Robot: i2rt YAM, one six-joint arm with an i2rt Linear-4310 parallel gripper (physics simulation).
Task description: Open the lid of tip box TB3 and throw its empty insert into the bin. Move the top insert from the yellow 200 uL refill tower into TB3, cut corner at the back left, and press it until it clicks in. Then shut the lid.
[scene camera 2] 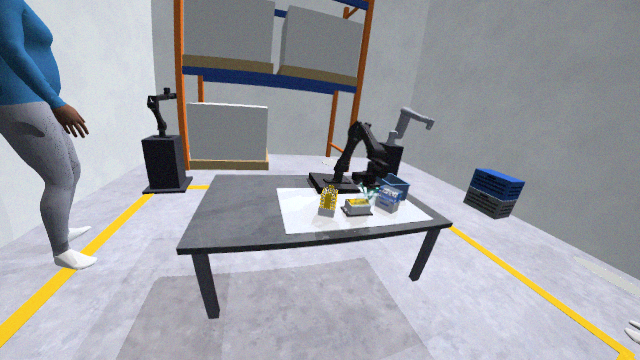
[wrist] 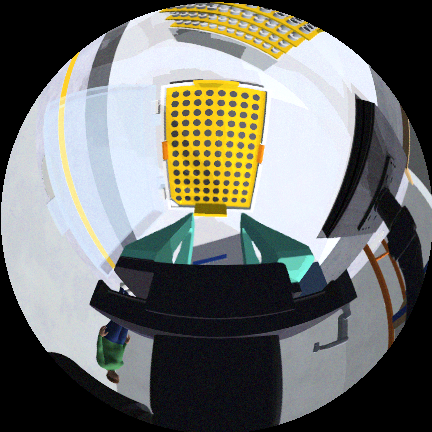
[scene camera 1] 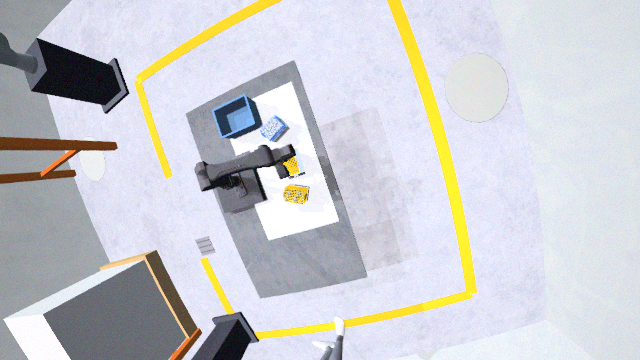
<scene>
A yellow insert [wrist: 213, 128] rests on a tip box TB3 [wrist: 160, 105]. Also in view: a clear lid [wrist: 99, 143].
</scene>
